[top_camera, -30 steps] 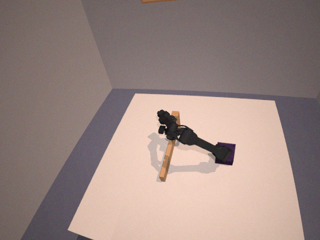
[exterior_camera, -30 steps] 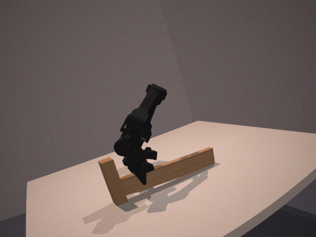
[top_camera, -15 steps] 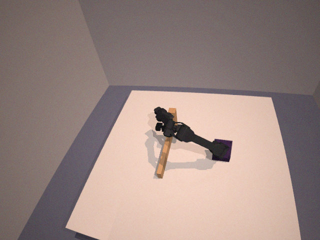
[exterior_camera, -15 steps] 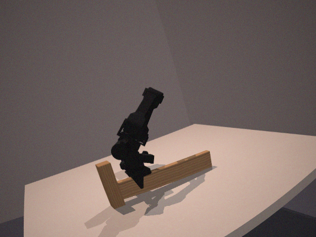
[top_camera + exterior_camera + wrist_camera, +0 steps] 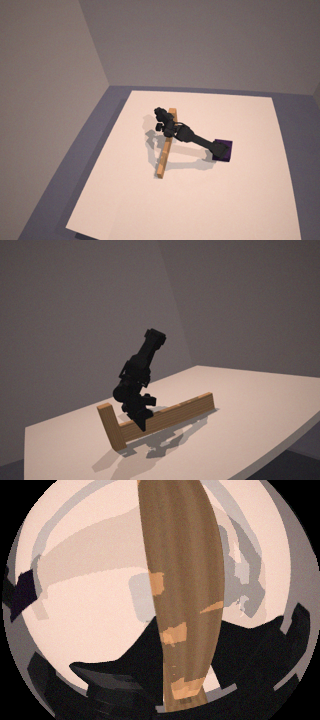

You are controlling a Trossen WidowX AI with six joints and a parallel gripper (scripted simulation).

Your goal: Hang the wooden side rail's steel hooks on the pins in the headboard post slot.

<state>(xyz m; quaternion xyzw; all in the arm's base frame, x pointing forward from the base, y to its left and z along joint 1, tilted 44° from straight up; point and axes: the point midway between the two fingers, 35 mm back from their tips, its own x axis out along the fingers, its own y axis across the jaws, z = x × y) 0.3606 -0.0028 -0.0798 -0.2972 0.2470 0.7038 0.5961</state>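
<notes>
Now: gripper tip 1 cm short of the headboard post, 11 cm to the left of it and 5 cm below it.
</notes>
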